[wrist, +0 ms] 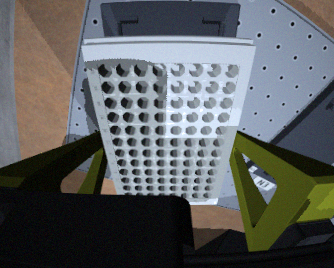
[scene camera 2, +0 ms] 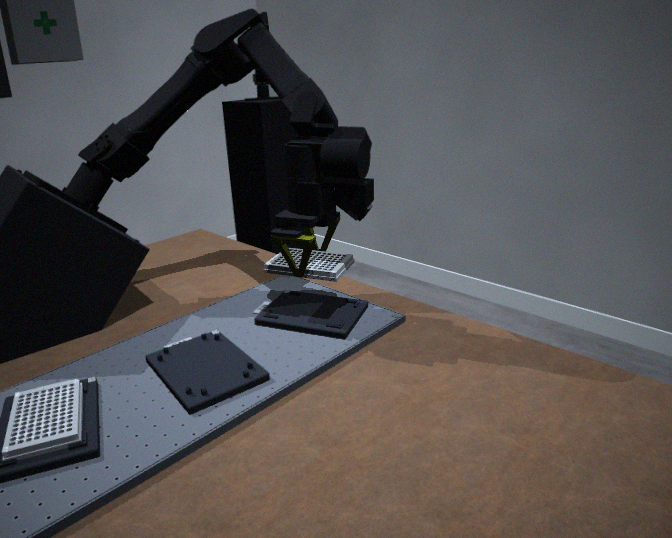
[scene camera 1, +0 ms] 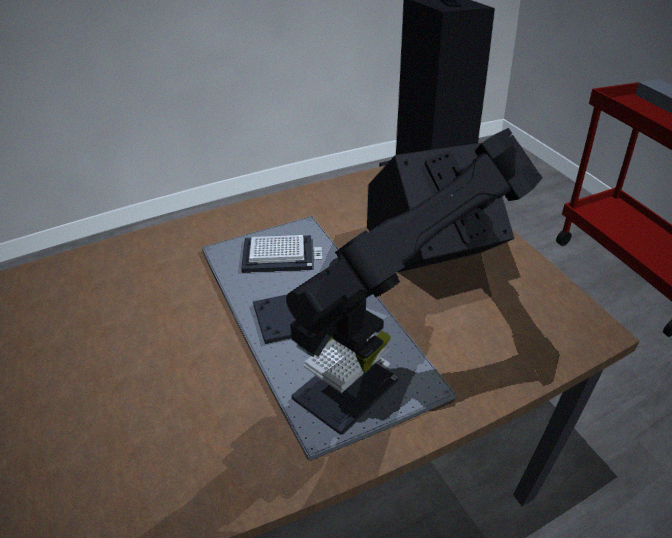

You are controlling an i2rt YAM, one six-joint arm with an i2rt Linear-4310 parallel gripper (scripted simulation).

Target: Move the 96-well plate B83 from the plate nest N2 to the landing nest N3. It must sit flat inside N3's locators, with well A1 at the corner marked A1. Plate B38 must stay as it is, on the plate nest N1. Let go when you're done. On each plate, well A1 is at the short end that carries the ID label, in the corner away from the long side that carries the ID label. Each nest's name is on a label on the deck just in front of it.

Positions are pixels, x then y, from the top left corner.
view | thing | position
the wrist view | gripper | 168, 136
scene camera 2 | gripper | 309, 267
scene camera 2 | dark nest N2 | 309, 313
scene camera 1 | gripper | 347, 358
